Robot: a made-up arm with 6 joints.
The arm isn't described. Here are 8 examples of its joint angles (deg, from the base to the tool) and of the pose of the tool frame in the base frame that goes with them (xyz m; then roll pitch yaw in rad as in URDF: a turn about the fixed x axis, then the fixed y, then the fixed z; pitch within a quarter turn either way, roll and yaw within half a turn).
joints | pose
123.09 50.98 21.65 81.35 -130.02 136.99 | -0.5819 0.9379 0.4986 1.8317 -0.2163 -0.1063
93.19 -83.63 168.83 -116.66 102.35 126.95 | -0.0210 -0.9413 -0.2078 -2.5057 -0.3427 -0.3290
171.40 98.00 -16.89 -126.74 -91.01 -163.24 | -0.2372 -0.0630 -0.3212 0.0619 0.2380 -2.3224
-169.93 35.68 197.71 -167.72 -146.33 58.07 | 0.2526 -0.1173 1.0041 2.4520 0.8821 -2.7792
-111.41 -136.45 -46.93 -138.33 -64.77 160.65 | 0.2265 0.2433 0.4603 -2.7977 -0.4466 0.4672
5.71 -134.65 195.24 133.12 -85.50 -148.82 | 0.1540 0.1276 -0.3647 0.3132 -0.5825 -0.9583
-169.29 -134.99 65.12 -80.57 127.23 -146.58 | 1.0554 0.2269 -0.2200 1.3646 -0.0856 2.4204
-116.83 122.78 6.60 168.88 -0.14 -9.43 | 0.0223 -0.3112 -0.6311 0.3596 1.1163 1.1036
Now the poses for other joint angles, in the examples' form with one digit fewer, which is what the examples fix.
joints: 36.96 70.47 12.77 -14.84 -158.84 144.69
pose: 0.797 0.402 -0.069 0.444 -0.646 -2.613
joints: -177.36 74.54 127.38 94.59 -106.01 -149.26
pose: -0.840 -0.052 1.041 1.947 0.174 1.383
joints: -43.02 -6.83 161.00 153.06 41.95 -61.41
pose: -0.414 0.586 0.948 1.790 -0.832 1.924
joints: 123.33 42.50 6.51 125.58 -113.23 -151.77
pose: -0.629 0.784 0.470 0.584 -0.727 0.575
